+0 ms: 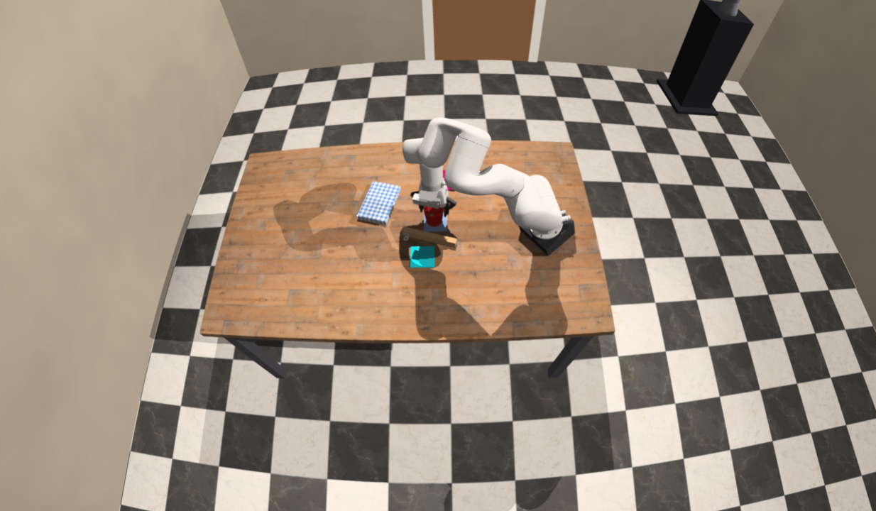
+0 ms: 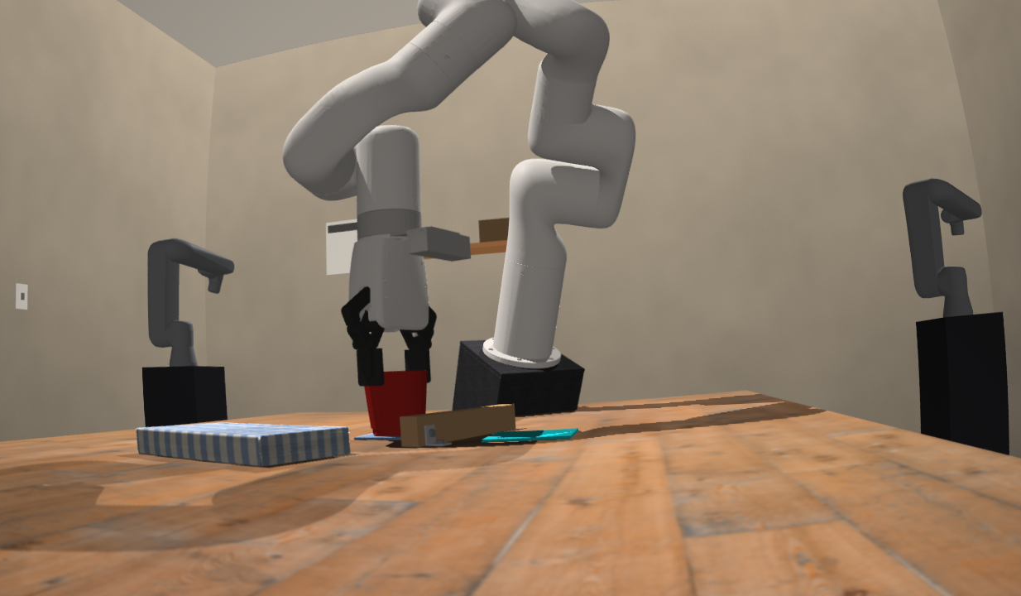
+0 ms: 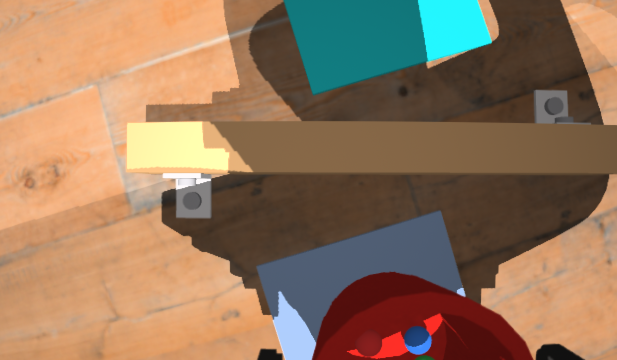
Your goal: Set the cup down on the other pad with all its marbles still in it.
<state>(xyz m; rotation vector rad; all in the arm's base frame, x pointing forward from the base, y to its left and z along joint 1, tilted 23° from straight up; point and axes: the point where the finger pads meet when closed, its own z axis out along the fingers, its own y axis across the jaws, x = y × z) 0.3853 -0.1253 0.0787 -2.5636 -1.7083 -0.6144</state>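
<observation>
The red cup is 50 mm below my hand. Also, from my hand: red marble: 50 mm below, 10 mm behind; blue marble: 50 mm below, 10 mm ahead; green marble: 50 mm below, 20 mm to the right, 10 mm ahead.
</observation>
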